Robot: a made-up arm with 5 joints. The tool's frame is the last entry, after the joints.
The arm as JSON. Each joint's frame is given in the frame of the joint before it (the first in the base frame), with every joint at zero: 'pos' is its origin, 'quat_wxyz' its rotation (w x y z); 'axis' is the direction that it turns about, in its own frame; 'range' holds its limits. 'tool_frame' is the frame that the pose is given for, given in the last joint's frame.
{
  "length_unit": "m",
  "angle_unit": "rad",
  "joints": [
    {
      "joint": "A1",
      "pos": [
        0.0,
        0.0,
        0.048
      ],
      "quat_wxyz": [
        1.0,
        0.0,
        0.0,
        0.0
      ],
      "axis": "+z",
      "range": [
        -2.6,
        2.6
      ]
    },
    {
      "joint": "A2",
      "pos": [
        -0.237,
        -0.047,
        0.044
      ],
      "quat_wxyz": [
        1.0,
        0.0,
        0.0,
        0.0
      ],
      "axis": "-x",
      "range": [
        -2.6,
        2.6
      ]
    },
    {
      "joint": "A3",
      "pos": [
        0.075,
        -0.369,
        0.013
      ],
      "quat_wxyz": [
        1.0,
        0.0,
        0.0,
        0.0
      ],
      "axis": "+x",
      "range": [
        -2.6,
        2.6
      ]
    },
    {
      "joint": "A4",
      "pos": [
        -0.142,
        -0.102,
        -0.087
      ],
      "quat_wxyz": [
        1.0,
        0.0,
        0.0,
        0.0
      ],
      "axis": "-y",
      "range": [
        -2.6,
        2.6
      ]
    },
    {
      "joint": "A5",
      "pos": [
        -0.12,
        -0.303,
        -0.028
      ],
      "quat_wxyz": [
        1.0,
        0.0,
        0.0,
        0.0
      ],
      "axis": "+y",
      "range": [
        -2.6,
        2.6
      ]
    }
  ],
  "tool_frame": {
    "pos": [
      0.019,
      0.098,
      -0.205
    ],
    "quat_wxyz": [
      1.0,
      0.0,
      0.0,
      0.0
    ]
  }
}
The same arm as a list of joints. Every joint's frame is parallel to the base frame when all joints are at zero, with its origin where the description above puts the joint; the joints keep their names.
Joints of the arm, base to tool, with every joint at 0 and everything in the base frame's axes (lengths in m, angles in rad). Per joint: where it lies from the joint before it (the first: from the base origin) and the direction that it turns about. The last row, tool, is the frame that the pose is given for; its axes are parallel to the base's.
A1: offset 0 0 0.048 axis +z
A2: offset -0.237 -0.047 0.044 axis -x
A3: offset 0.075 -0.369 0.013 axis +x
A4: offset -0.142 -0.102 -0.087 axis -y
A5: offset -0.12 -0.303 -0.028 axis +y
tool: offset 0.019 0.098 -0.205
Joint limits (rad, base to tool): -2.6..2.6 -2.6..2.6 -2.6..2.6 -2.6..2.6 -2.6..2.6

